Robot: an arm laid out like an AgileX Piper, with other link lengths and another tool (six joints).
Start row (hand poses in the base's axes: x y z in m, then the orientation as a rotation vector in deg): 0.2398 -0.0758 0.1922 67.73 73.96 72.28
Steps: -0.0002 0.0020 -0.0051 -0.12 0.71 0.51; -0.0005 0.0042 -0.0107 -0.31 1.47 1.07; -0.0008 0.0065 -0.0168 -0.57 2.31 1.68; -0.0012 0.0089 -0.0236 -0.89 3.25 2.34; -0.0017 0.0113 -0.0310 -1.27 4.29 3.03; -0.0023 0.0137 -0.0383 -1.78 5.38 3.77; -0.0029 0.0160 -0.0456 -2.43 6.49 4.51; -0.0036 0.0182 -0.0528 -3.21 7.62 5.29; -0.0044 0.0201 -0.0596 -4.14 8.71 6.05; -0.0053 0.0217 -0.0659 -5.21 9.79 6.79; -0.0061 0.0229 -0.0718 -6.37 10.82 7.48; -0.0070 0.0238 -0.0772 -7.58 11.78 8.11; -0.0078 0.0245 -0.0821 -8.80 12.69 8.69; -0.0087 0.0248 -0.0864 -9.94 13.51 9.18; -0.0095 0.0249 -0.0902 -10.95 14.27 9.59; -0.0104 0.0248 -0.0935 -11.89 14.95 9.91; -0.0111 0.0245 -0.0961 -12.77 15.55 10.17; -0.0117 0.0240 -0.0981 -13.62 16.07 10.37
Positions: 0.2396 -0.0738 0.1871 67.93 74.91 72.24; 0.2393 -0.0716 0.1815 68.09 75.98 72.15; 0.2390 -0.0693 0.1754 68.23 77.17 72.00; 0.2386 -0.0669 0.1686 68.38 78.50 71.79; 0.2381 -0.0645 0.1612 68.54 79.96 71.50; 0.2375 -0.0621 0.1539 68.61 81.56 71.11; 0.2369 -0.0598 0.1466 68.59 83.24 70.59; 0.2362 -0.0576 0.1394 68.45 85.02 69.97; 0.2354 -0.0557 0.1326 68.18 86.82 69.22; 0.2345 -0.0541 0.1263 67.79 88.65 68.33; 0.2337 -0.0529 0.1204 67.31 90.45 67.34; 0.2328 -0.0520 0.1150 66.76 92.16 66.29; 0.2320 -0.0513 0.1101 66.18 93.78 65.21; 0.2311 -0.0510 0.1058 65.64 95.23 64.17; 0.2303 -0.0509 0.1020 65.19 96.52 63.20; 0.2294 -0.0510 0.0987 64.78 97.64 62.27; 0.2287 -0.0513 0.0961 64.39 98.62 61.39; 0.2281 -0.0518 0.0941 63.99 99.49 60.52
